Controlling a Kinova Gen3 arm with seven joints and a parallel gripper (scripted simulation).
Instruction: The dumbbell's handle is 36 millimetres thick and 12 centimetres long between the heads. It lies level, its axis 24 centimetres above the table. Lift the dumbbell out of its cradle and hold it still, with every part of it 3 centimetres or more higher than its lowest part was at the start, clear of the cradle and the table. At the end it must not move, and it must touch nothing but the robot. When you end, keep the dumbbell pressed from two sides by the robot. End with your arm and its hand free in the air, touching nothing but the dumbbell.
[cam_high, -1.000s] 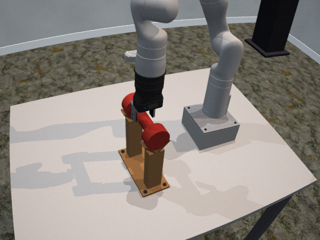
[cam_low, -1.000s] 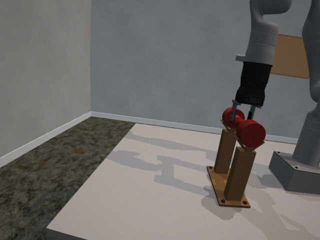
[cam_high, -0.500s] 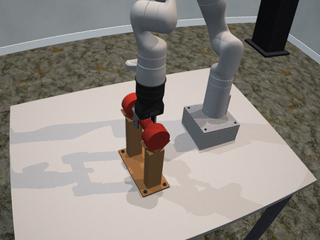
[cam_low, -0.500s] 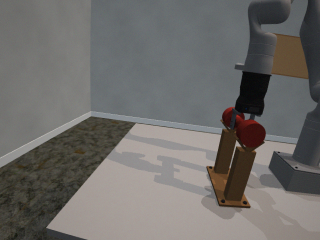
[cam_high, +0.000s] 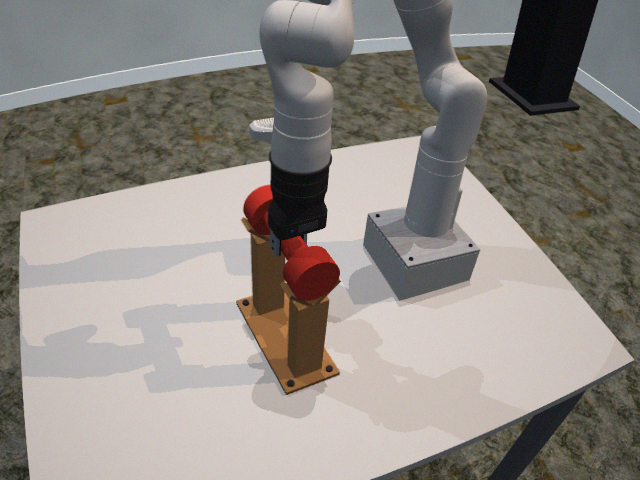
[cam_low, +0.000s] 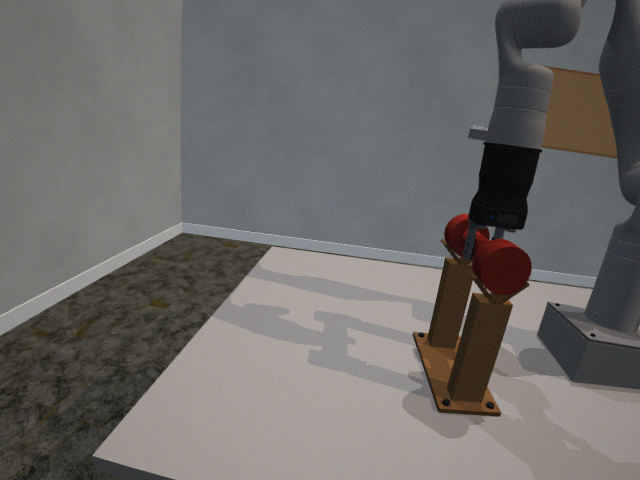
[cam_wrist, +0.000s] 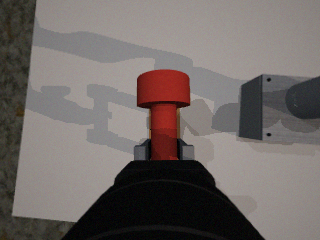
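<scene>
Now: hand right at the red dumbbell. Round my hand: brown cradle (13 cm below).
</scene>
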